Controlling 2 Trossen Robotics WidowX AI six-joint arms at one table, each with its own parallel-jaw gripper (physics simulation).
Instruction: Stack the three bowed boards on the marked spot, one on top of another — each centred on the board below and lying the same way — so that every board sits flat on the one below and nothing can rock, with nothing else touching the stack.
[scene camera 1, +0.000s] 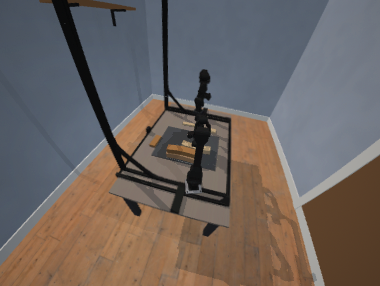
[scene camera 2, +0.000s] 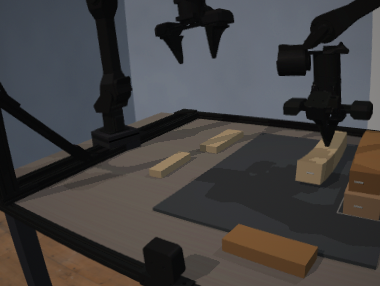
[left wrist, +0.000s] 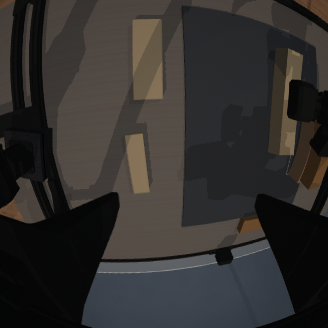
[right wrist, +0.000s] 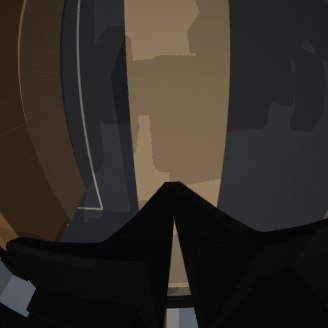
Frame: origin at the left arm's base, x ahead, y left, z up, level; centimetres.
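Seen in the pictures: left gripper, between the fingertips: (scene camera 1: 197, 107) (scene camera 2: 197, 61) (left wrist: 190, 201); right gripper, between the fingertips: (scene camera 2: 327, 146) (right wrist: 171, 188); left arm's base, origin of its link: (scene camera 1: 198, 110) (scene camera 2: 114, 130) (left wrist: 21, 155); right arm's base, origin of its link: (scene camera 1: 193, 185).
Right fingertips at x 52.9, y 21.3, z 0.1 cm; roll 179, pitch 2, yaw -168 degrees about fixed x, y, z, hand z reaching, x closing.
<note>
Pixels of each thing's top centre, then the offset from my right fingertips to it. "*": a spot on its surface instead. Level surfaces: height alone.
- white outline, a spot on its surface: (right wrist: 78, 75) * dx +8.4, dy -5.6, dz -4.7 cm
- pale bowed board, centre of its top: (right wrist: 180, 178) (scene camera 2: 324, 145) (left wrist: 294, 104) (scene camera 1: 195, 145) dx -0.2, dy -0.9, dz +0.5 cm
- mat, height of its surface: dz -4.7 cm
- orange block, centre of its top: (scene camera 2: 269, 243) (left wrist: 258, 223) (scene camera 1: 155, 140) dx +8.5, dy -34.2, dz -3.1 cm
- black box, a spot on its surface: (scene camera 2: 164, 260) * dx +2.7, dy -48.4, dz -1.0 cm
Two bowed boards are stacked at the white outline (right wrist: 78, 75): the orange-brown upper one (scene camera 1: 181, 149) (scene camera 2: 367, 160) (left wrist: 314, 172) lies on the duller brown lower one (scene camera 2: 362, 202) (left wrist: 301, 160) (right wrist: 45, 75). A pale bowed board (scene camera 2: 322, 162) (left wrist: 280, 100) (right wrist: 177, 100) lies beside them on the dark mat, outside the outline, running much the same way. My right gripper (scene camera 2: 327, 144) (right wrist: 171, 188) is shut and empty, its tips at or just above the pale board's top; contact cannot be told. My left gripper (scene camera 2: 197, 60) (left wrist: 190, 201) is open and empty, high above the table.
Two small pale blocks, a narrow one (scene camera 2: 170, 165) (left wrist: 137, 162) and a wider one (scene camera 2: 222, 141) (left wrist: 147, 60), lie off the mat (scene camera 2: 200, 200) (left wrist: 210, 75). An orange block (scene camera 1: 156, 141) (scene camera 2: 270, 250) (left wrist: 248, 224) lies at its edge. A black box (scene camera 2: 164, 260) (left wrist: 224, 257) sits on the table frame.
</note>
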